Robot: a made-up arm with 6 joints.
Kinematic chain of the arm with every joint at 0, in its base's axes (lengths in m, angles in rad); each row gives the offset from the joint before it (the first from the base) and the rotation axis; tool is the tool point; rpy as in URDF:
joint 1: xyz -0.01 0 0.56 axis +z
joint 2: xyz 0 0.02 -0.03 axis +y
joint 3: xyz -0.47 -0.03 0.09 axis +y
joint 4: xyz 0.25 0.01 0.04 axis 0.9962 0 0.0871
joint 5: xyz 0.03 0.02 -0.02 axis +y
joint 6: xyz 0.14 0.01 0.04 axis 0.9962 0 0.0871
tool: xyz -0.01 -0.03 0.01 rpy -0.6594 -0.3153 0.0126
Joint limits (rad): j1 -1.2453..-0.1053 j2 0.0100..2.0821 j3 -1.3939..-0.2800 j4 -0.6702..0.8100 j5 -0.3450..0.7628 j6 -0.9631..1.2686
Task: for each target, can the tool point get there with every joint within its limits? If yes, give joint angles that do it. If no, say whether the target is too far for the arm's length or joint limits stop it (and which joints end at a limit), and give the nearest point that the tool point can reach.
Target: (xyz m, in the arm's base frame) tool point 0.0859 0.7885 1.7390
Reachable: no: too far | nearest point -0.0891 0.3567 1.1431 | short by 0.756 m
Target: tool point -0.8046 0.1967 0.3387
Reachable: no: joint limits stop it (at a limit: joint 2, joint 3, joint 5, joint 6) | nearest point -0.5234 0.1271 1.0195 | short by 0.740 m
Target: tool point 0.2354 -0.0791 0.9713
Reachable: yes | joints -0.3037 1.0438 -0.8805 0.1807 0.0489 0.1813
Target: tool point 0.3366 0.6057 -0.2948
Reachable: no: too far | nearest point 0.2943 0.0359 0.4778 | short by 0.961 m
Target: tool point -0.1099 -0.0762 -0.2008
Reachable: no: joint limits stop it (at a limit: joint 1, joint 2, joint 3, joint 4, joint 6) | nearest point 0.0465 -0.2075 0.4805 | short by 0.711 m
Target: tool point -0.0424 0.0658 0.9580
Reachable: yes | joints -0.8825 0.2992 -0.5853 -0.3793 -0.2498 0.0480
